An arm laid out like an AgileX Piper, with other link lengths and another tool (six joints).
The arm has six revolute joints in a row. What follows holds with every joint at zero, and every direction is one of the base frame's.
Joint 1 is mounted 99.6 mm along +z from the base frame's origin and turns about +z.
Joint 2 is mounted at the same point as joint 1 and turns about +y.
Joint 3 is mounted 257 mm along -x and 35.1 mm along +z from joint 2 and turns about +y.
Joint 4 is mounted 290 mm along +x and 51.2 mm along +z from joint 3 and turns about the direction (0.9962, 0, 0.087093).
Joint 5 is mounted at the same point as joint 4 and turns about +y.
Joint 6 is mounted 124.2 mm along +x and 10.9 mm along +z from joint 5 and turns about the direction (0.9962, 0, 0.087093).
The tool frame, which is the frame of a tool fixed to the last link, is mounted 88.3 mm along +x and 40 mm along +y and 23.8 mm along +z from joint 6; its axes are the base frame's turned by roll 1.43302, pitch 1.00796 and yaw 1.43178 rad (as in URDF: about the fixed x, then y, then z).
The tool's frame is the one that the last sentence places.
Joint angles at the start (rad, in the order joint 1, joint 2, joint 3, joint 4, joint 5, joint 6): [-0.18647, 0.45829, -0.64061, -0.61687, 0.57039, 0.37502]
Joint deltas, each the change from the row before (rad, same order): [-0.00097, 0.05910, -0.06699, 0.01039, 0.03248, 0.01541]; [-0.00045, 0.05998, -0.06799, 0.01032, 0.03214, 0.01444]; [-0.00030, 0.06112, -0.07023, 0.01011, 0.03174, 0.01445]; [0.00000, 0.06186, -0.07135, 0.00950, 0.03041, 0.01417]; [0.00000, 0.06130, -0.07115, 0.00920, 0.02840, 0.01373]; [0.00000, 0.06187, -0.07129, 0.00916, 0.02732, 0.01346]
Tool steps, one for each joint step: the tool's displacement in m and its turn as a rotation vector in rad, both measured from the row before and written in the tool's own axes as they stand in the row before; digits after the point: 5 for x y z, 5 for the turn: [-0.01172, 0.00340, 0.00524, 0.02073, 0.01734, 0.02633]; [-0.01132, 0.00427, 0.00564, 0.01992, 0.01714, 0.02514]; [-0.01141, 0.00520, 0.00593, 0.01901, 0.01597, 0.02524]; [-0.01115, 0.00612, 0.00629, 0.01763, 0.01472, 0.02445]; [-0.01069, 0.00685, 0.00650, 0.01583, 0.01320, 0.02384]; [-0.00992, 0.00743, 0.00705, 0.01509, 0.01298, 0.02328]
